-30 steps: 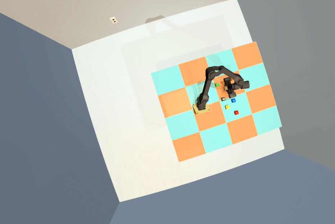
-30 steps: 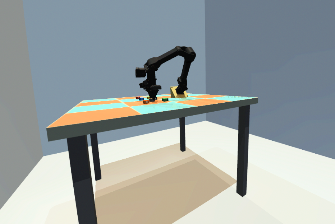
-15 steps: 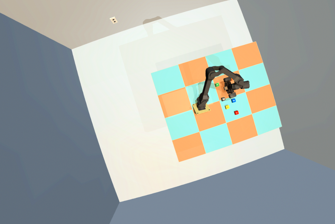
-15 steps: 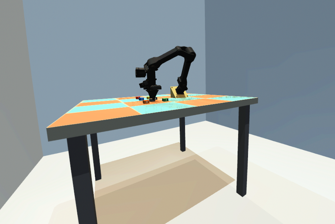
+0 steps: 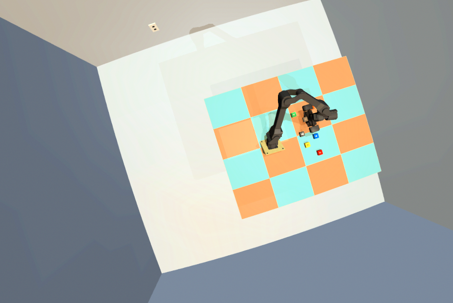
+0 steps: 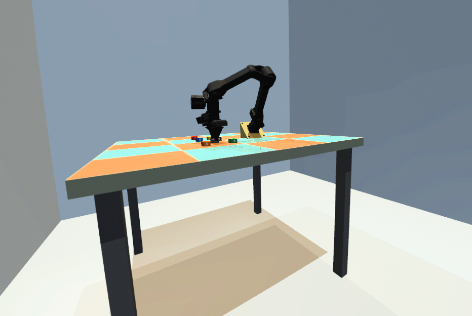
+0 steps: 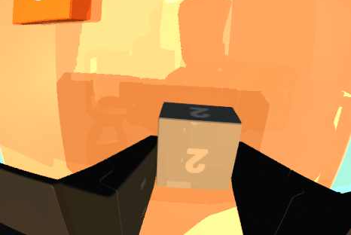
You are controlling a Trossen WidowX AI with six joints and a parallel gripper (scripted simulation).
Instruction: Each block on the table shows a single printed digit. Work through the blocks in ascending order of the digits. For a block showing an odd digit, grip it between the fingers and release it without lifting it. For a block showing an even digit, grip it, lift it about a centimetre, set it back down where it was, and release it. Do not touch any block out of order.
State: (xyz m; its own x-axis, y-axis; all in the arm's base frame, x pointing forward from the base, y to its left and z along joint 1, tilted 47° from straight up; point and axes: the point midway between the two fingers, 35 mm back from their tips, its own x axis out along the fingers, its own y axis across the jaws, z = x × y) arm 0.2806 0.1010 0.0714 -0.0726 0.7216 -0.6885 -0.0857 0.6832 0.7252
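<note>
Now: the yellow block 30 mm behind my gripper tip and 180 mm to the right of it. Also, from my gripper tip: dark grey block: 50 mm behind, 100 mm to the right; blue block: 50 mm ahead, 130 mm to the right; green block: 80 mm behind, 50 mm to the left.
</note>
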